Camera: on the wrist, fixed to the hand. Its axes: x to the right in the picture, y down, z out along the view.
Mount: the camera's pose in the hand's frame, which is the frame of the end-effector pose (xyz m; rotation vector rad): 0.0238 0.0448 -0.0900 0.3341 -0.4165 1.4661
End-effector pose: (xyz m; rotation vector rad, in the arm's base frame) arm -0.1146 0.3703 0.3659 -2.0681 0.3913 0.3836
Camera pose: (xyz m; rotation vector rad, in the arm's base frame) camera -0.1020 0.2678 0.3657 -1.0008 1.5411 1.4306
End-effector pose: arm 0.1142 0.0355 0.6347 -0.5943 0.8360 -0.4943
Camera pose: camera 0.0638 0.0276 0.5449 0.3022 0.5728 0.8022
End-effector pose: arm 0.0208 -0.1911 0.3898 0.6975 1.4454 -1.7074
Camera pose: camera 0.0385 -0.1106 0.3276 1.0849 0.1049 -0.7709
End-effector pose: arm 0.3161 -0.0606 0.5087 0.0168 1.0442 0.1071
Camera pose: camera 0.2466 -0.0171 0.4458 1.0692 0.4371 1.1966
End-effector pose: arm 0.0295 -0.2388 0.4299 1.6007 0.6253 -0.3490
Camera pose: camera 0.0624 -0.1474 0.4650 1.8066 -0.9958 0.3407
